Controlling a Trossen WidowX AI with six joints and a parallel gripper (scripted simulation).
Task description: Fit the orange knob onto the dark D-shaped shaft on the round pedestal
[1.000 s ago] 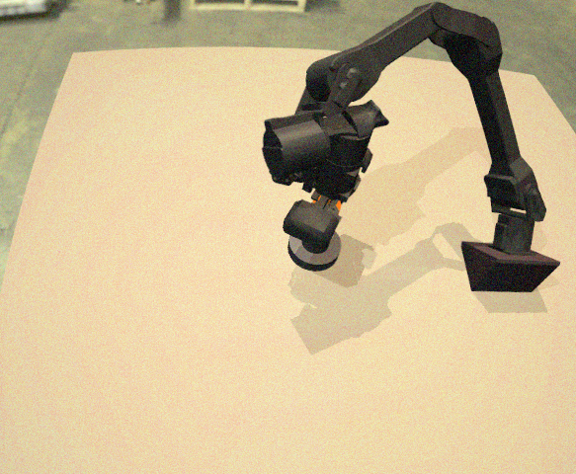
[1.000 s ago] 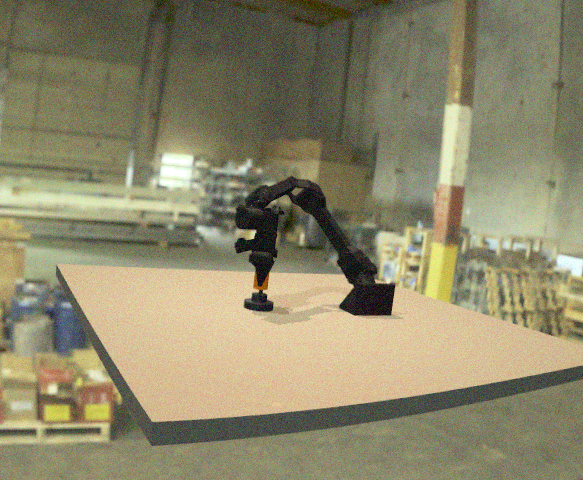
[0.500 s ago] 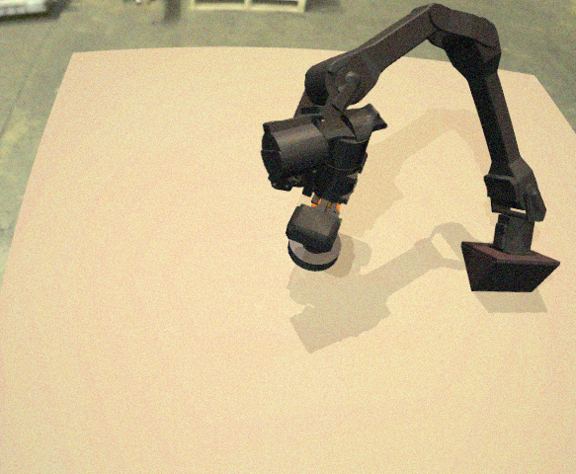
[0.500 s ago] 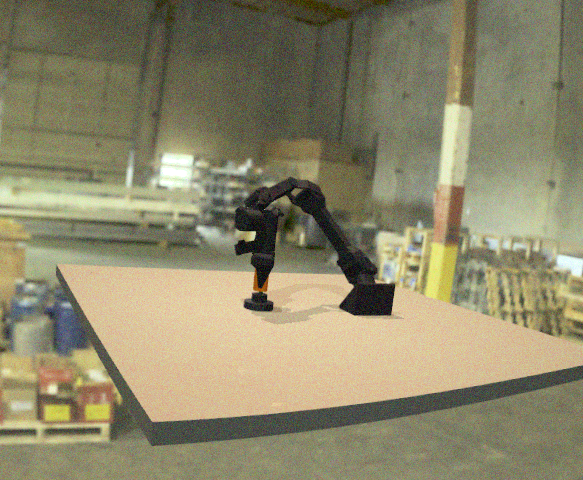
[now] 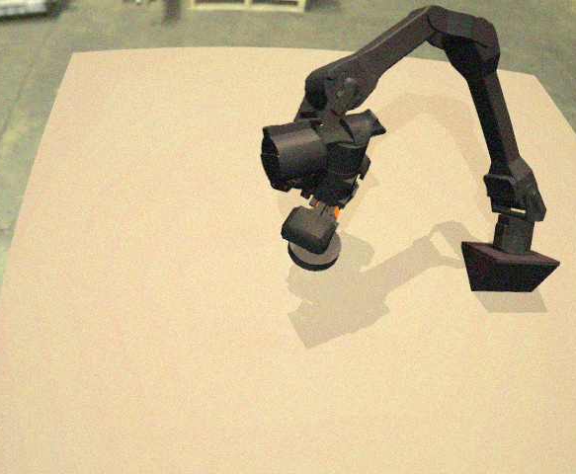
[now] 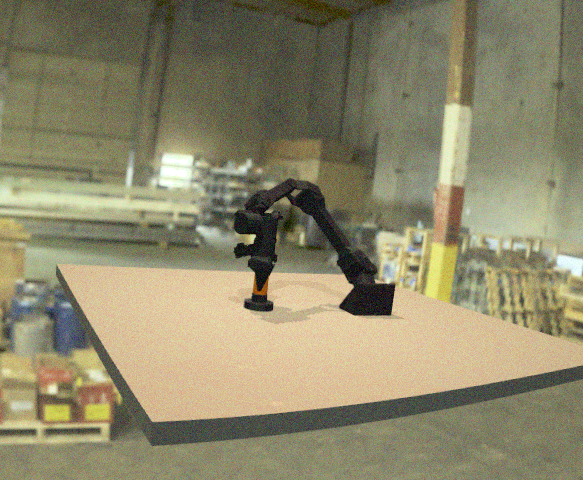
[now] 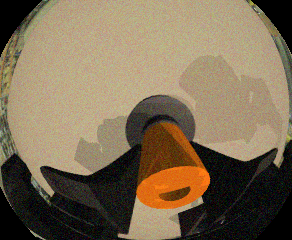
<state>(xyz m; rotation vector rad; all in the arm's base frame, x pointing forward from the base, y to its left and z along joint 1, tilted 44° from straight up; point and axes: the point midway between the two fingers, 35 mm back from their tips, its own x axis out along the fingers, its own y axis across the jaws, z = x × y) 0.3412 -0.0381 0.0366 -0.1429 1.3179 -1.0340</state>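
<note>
Now: the orange knob 2 cm above my gripper tip. The rest, counted from my gripper tip: pedestal (2 cm below).
</note>
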